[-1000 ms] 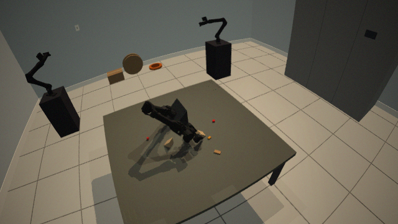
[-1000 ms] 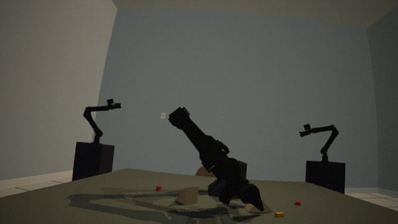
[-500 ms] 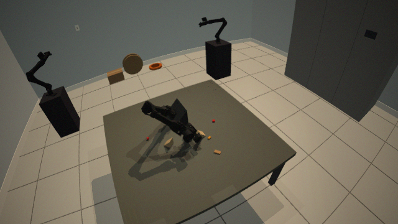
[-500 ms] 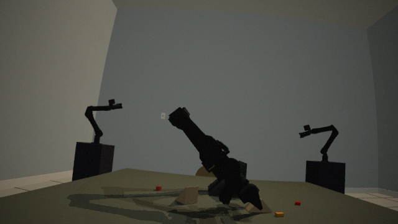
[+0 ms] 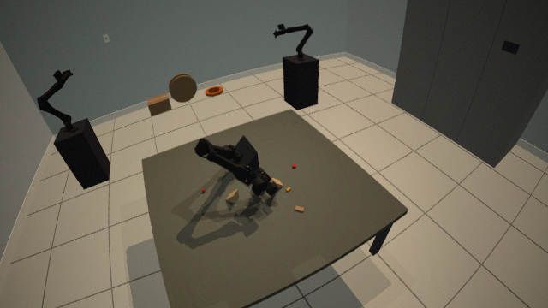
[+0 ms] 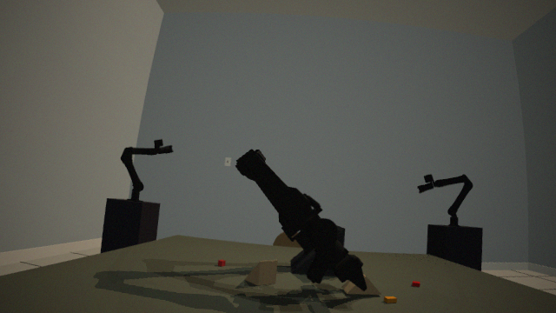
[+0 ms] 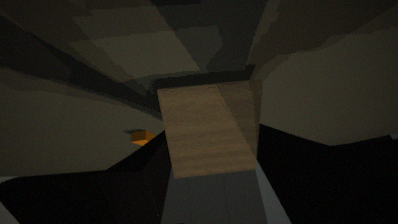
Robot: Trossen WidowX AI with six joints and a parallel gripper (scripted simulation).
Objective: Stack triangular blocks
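My gripper tip is now 6 cm short of the orange cube, 5 cm to the right of it and 1 cm above it. From my gripper tip the other things lie so: triangular block 1 cm above; then red cube 17 cm behind, 39 cm to the right, 1 cm below; then tan piece 22 cm ahead, 3 cm to the left, 1 cm below.
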